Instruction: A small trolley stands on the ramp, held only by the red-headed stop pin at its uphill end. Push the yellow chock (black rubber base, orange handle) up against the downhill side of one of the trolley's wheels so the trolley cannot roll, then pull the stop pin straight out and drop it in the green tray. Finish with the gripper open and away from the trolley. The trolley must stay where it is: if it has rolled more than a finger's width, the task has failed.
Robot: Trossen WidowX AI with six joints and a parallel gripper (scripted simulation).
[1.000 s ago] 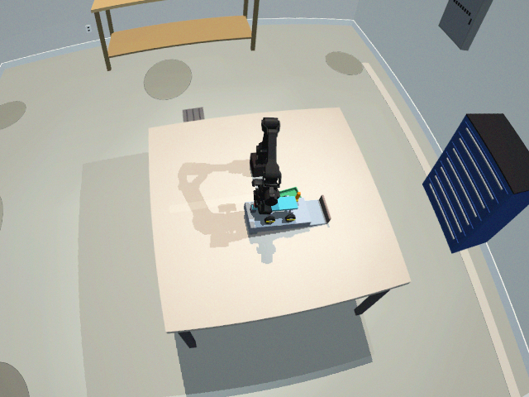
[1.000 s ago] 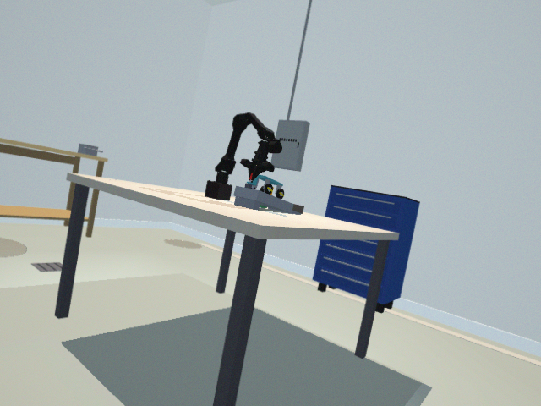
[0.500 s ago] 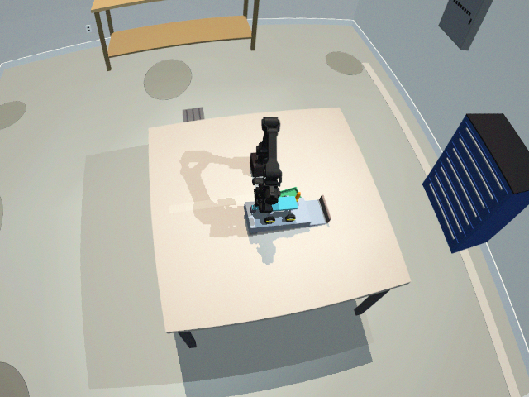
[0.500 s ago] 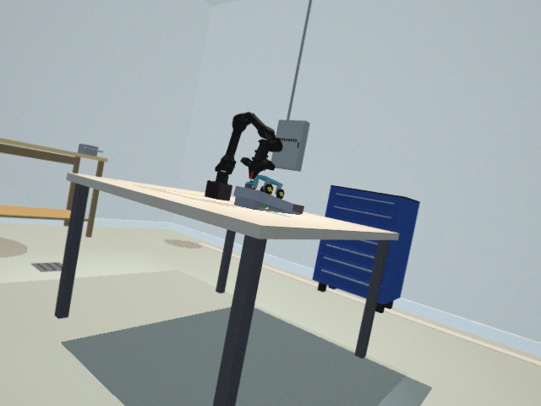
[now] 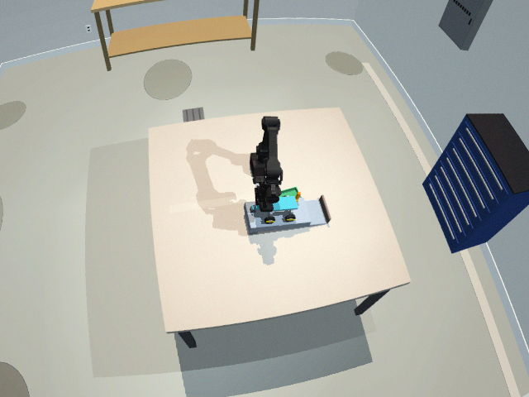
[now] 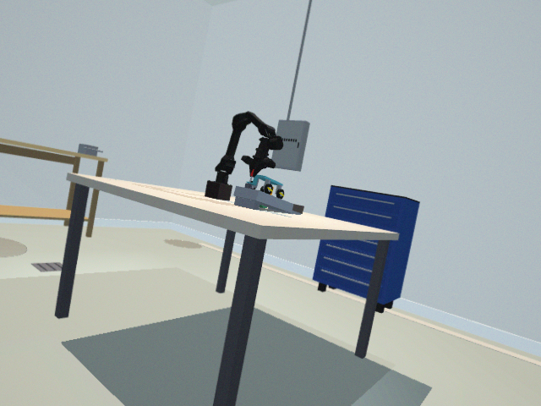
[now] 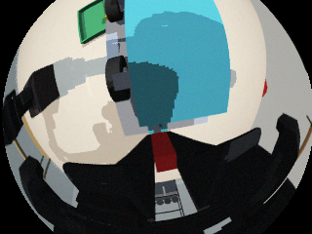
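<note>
Right now my gripper tip is 90 mm past the green tray, 210 mm to the right of it and 160 mm above it. From my gripper tip the other things lie so: grey ramp (30 mm ahead, 110 mm to the left, 100 mm below); red-headed stop pin (right at my gripper tip); trolley (30 mm ahead, 100 mm to the left, 40 mm below).
</note>
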